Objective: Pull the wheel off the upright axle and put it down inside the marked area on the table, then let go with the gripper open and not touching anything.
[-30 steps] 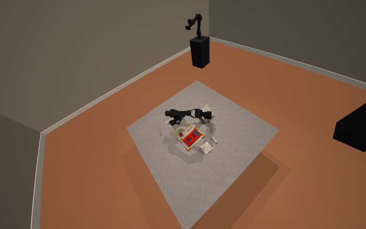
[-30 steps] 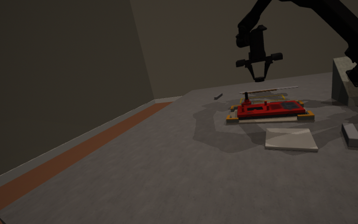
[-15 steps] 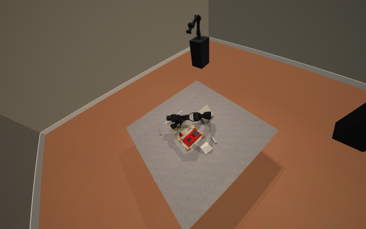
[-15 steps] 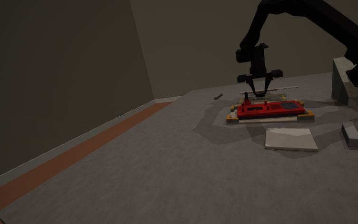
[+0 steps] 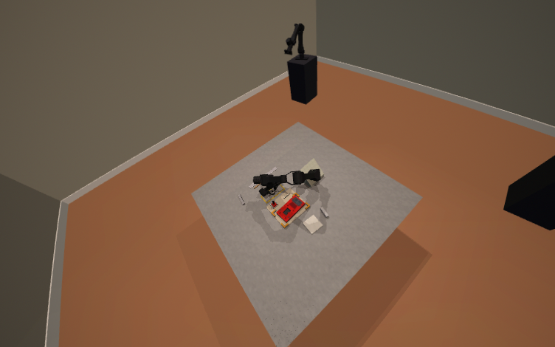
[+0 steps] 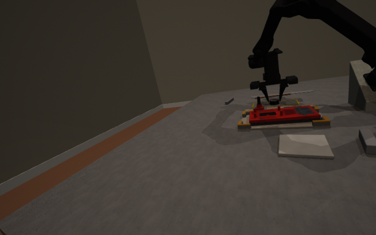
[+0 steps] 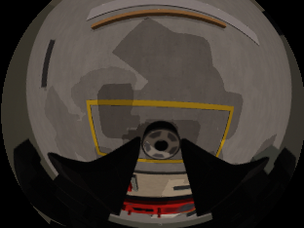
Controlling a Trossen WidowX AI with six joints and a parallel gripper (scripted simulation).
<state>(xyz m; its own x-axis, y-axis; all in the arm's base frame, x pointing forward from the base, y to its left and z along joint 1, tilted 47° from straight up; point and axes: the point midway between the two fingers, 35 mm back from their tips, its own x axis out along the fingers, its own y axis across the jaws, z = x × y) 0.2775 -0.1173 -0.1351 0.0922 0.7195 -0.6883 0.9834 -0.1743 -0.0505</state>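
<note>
The wheel is right at my gripper tip. The rest, counted from my gripper tip: upright axle 7 cm ahead, 8 cm to the left, 2 cm above; flat pale tile 2 cm ahead, 40 cm to the left, 1 cm below; long white bar 6 cm behind, 18 cm to the right, 1 cm below.
</note>
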